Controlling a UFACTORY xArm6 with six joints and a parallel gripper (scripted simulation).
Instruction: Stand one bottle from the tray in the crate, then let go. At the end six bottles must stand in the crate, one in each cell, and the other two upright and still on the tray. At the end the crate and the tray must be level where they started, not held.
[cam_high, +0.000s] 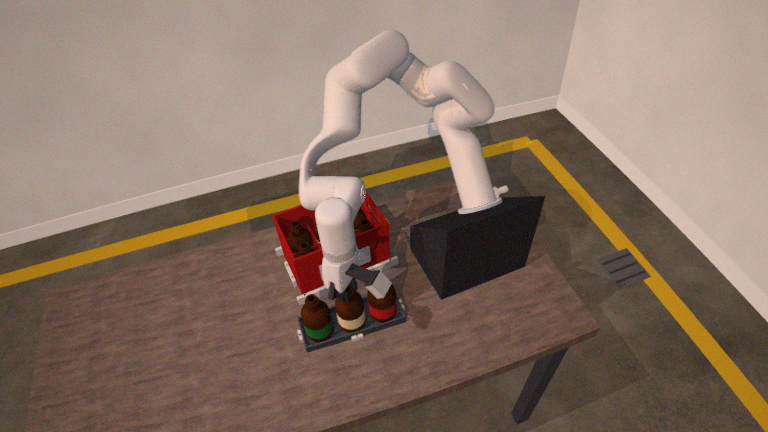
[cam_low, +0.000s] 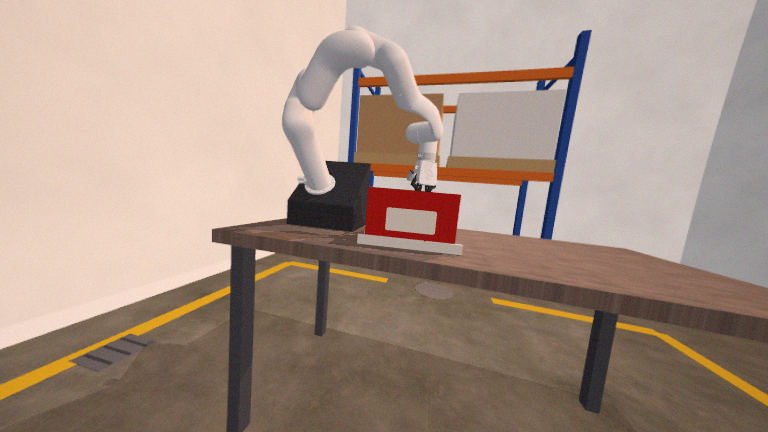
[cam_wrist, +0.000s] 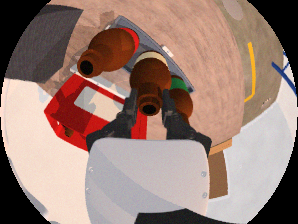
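Now: hand 90 mm past the red-labelled bottle, 10 mm to the right of it and 70 mm above it. Round my hand: crate: 50 mm behind, 220 mm to the right, 70 mm below; green-label bottle: 90 mm ahead, 20 mm to the right, 70 mm below; grey tray: 140 mm below.
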